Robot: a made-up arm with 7 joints.
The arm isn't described. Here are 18 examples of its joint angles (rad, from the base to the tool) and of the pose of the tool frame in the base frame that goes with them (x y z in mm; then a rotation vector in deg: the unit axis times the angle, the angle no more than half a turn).
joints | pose
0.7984 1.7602 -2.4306 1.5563 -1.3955 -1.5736 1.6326 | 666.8 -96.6 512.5 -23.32 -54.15 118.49
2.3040 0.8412 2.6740 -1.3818 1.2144 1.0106 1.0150 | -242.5 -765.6 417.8 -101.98 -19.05 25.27
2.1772 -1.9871 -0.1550 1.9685 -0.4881 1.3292 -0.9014 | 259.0 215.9 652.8 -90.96 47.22 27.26
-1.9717 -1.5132 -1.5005 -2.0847 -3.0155 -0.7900 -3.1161 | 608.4 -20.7 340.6 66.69 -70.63 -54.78
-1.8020 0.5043 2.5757 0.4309 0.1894 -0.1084 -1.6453 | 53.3 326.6 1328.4 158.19 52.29 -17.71
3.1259 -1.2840 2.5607 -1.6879 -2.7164 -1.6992 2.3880 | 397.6 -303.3 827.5 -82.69 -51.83 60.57
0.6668 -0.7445 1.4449 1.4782 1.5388 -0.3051 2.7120 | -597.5 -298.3 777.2 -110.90 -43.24 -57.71
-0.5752 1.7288 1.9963 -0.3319 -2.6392 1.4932 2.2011 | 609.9 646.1 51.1 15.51 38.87 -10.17
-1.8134 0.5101 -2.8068 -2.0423 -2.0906 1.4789 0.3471 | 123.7 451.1 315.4 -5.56 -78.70 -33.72
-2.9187 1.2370 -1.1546 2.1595 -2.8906 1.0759 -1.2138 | -392.4 -379.0 225.0 5.27 100.96 79.61
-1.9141 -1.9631 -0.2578 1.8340 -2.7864 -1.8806 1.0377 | 96.3 -368.3 617.0 12.37 -108.37 116.21
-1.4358 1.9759 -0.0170 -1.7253 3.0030 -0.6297 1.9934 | 117.8 628.4 698.3 31.60 153.30 -72.52
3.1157 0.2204 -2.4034 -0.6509 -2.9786 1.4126 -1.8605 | -469.5 268.5 1042.4 -18.81 69.29 -131.27
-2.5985 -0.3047 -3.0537 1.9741 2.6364 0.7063 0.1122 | 478.2 -399.4 453.1 -31.66 -85.64 -53.97
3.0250 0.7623 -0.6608 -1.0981 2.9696 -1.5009 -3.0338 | -354.3 208.6 1118.0 -51.68 109.87 8.59
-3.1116 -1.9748 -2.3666 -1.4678 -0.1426 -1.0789 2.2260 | 555.9 356.0 555.0 -108.91 116.47 -54.96
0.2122 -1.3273 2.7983 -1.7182 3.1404 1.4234 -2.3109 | -116.1 197.7 831.0 -50.20 -60.54 46.57
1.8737 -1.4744 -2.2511 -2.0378 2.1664 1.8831 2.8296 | -166.9 231.5 674.5 28.44 -113.35 -72.48
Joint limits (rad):
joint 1: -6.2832..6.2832
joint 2: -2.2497..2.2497
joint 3: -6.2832..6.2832
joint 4: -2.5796..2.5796
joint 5: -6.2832..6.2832
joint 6: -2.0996..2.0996
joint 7: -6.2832..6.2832
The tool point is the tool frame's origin. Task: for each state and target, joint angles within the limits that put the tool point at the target. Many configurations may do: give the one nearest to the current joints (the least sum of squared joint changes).
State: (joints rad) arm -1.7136 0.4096 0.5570 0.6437 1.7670 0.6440 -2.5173
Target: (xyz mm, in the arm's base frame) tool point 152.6 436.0 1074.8
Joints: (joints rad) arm -1.8612 -0.1224 0.3008 1.1755 1.6875 0.8536 -2.5173
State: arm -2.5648 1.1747 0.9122 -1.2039 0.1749 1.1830 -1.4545
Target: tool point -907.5 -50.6 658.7
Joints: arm -2.8919 1.4257 1.0617 -0.8441 0.1276 0.9992 -1.4545
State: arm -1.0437 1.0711 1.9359 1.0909 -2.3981 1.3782 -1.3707
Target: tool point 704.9 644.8 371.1
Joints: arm -1.0822 1.5363 1.7771 0.7656 -2.4127 1.2379 -1.3707
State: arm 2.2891 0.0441 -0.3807 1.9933 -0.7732 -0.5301 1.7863
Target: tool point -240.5 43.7 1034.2
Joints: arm 2.5790 -0.6485 0.1381 1.6843 -0.7908 -0.6748 1.7863
